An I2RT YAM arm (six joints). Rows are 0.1 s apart.
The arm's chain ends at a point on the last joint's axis. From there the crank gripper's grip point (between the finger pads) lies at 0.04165 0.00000 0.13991 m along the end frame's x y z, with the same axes.
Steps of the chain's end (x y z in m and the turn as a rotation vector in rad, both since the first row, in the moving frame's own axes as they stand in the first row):
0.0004, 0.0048, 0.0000, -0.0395, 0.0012, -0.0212
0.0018, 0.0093, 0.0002, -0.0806, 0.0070, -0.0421
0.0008, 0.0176, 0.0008, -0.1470, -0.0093, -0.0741
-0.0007, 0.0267, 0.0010, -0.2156, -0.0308, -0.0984
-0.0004, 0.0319, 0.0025, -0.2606, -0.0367, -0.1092
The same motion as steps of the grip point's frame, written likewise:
0.0006, 0.0094, -0.0001, -0.0395, 0.0012, -0.0212
0.0030, 0.0188, -0.0005, -0.0806, 0.0070, -0.0421
0.0001, 0.0351, -0.0001, -0.1470, -0.0093, -0.0741
-0.0037, 0.0529, -0.0006, -0.2156, -0.0308, -0.0984
-0.0038, 0.0639, -0.0002, -0.2606, -0.0367, -0.1092

